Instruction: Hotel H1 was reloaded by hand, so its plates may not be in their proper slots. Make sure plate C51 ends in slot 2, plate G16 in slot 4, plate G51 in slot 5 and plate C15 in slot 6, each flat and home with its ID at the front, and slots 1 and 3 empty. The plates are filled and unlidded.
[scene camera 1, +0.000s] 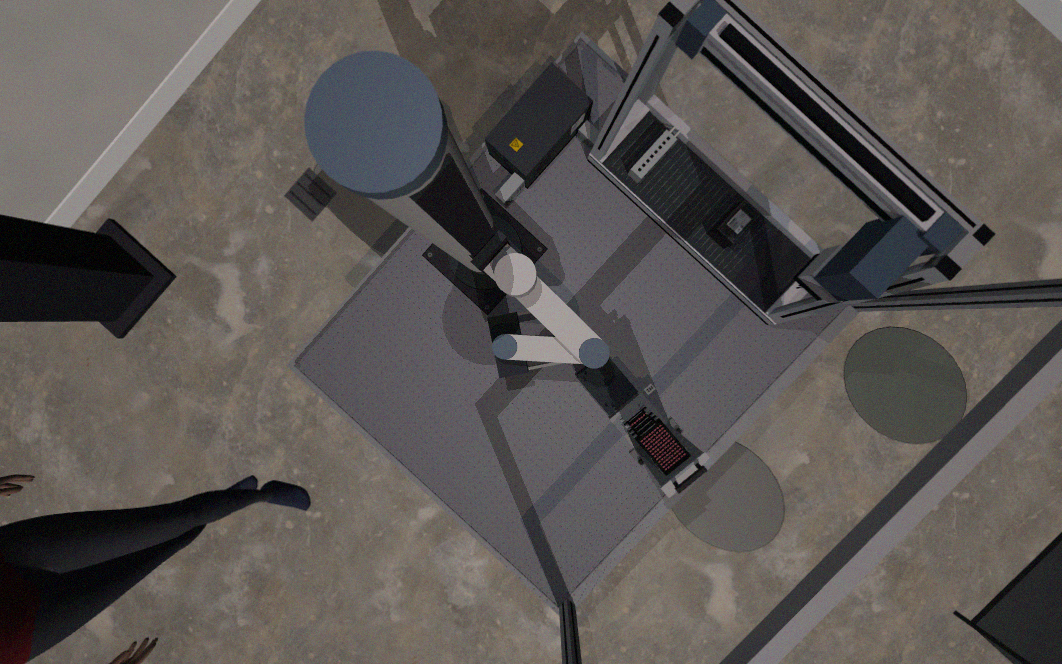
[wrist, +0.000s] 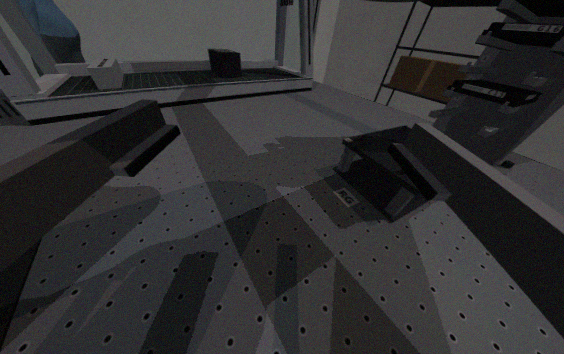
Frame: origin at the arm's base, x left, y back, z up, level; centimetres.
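Seen in the pictures: gripper, fingertip midpoint: (wrist: 286, 126).
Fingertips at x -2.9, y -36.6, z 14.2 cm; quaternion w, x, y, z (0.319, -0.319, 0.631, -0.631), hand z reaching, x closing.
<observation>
A point is followed by its place in that frame.
Hotel H1 (scene camera 1: 686, 475) {x -8.1, y -84.0, z 32.2 cm} stands on the deck at the lower right in the scene view, with a plate of red wells (scene camera 1: 661, 447) {x -7.3, y -75.7, z 29.1 cm} on top; its ID is unreadable there. In the wrist view the dark hotel tower (wrist: 520, 117) {x -12.0, y -81.8, z 11.4 cm} is at the upper right. Plate G16 (wrist: 545, 28) {x -7.5, y -69.6, z 22.2 cm} shows its ID label high up, and a second labelled plate (wrist: 487, 91) {x -6.8, y -69.8, z 15.1 cm}, ID unclear, sits lower. Slot numbers cannot be told. My gripper (wrist: 286, 126) {x -2.9, y -36.6, z 14.2 cm} is open and empty, over the deck and away from the hotel; the arm mostly hides it in the scene view. C51, G51 and C15 cannot be identified.
A dark stand (wrist: 372, 175) {x -2.9, y -55.9, z 1.8 cm} with an RG label (wrist: 346, 196) {x -3.5, y -48.5, z 1.3 cm} is beside my right finger. A framed bay (scene camera 1: 689, 242) {x 45.9, y -47.4, z 6.2 cm} (wrist: 175, 96) {x 45.0, y -33.8, z 3.8 cm} holds a white block (scene camera 1: 653, 155) {x 56.1, y -20.7, z 10.6 cm} (wrist: 106, 74) {x 48.5, y -21.2, z 9.2 cm} and a dark block (scene camera 1: 732, 225) {x 55.4, y -52.3, z 13.3 cm} (wrist: 224, 63) {x 51.5, y -50.9, z 10.4 cm}. A black box (scene camera 1: 540, 121) {x 40.0, y 11.2, z 12.8 cm} stands near the column.
</observation>
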